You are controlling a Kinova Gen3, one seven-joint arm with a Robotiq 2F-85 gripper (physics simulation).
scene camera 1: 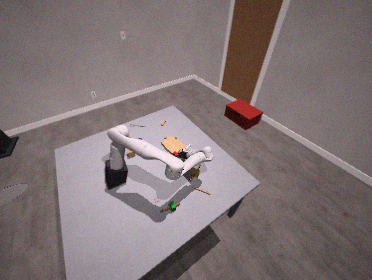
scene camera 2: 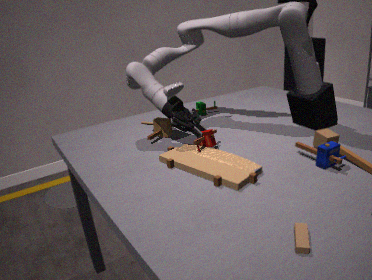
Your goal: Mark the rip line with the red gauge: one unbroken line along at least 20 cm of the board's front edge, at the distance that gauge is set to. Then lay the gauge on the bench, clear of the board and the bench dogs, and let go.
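Places are measured from the arm's base along level axes (x ahead, y left, z up), in metres.
Where they show: gripper, between the fingertips: (scene camera 1: 176, 154) (scene camera 2: 203, 134); arm's base, origin of its link: (scene camera 1: 116, 165) (scene camera 2: 309, 88).
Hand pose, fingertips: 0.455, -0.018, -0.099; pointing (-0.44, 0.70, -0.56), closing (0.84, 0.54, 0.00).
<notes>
Things, the pixels of their top centre, and the offset from my fingertips, as dx, dy, dz. Level surfaces: height alone.
- red gauge, centre of its top: (scene camera 2: 206, 129) (scene camera 1: 175, 152) -0.005, +0.009, +0.020
- pale wooden board, centre of its top: (scene camera 2: 210, 159) (scene camera 1: 176, 146) +0.040, +0.112, -0.035
- bench, height of its surface: dz -0.055
- wooden gauge, centre of its top: (scene camera 2: 161, 119) (scene camera 1: 195, 168) +0.075, -0.202, +0.012
- green gauge, centre of its top: (scene camera 2: 204, 102) (scene camera 1: 170, 205) -0.198, -0.374, -0.001
- blue gauge, centre of its top: (scene camera 2: 320, 140) -0.254, +0.268, +0.014
- small wooden piece, centre of its top: (scene camera 2: 301, 234) (scene camera 1: 163, 122) +0.050, +0.509, -0.039
The red gauge (scene camera 1: 175, 154) (scene camera 2: 208, 139) is at the far long edge of the board in the scene camera 2 view, its stem reaching over the board's top. My gripper (scene camera 1: 180, 153) (scene camera 2: 203, 131) is shut on the red gauge and comes down at a slant from behind it. The pale wooden board (scene camera 1: 172, 144) (scene camera 2: 210, 163) lies flat on the bench (scene camera 1: 95, 225) (scene camera 2: 200, 225). Small brown bench dogs stand at its edges, among them a near one (scene camera 2: 217, 180) and a right one (scene camera 2: 253, 177). Whether the gauge touches the board's edge, and any marked line, is too small to tell.
A wooden gauge (scene camera 1: 195, 172) (scene camera 2: 162, 127) stands close to the gripper. A green gauge (scene camera 1: 173, 205) (scene camera 2: 200, 108) lies farther off. A blue gauge (scene camera 1: 140, 139) (scene camera 2: 328, 155) is beside a pale block (scene camera 1: 131, 154) (scene camera 2: 326, 136). A small wooden piece (scene camera 1: 163, 123) (scene camera 2: 302, 238) lies apart.
</notes>
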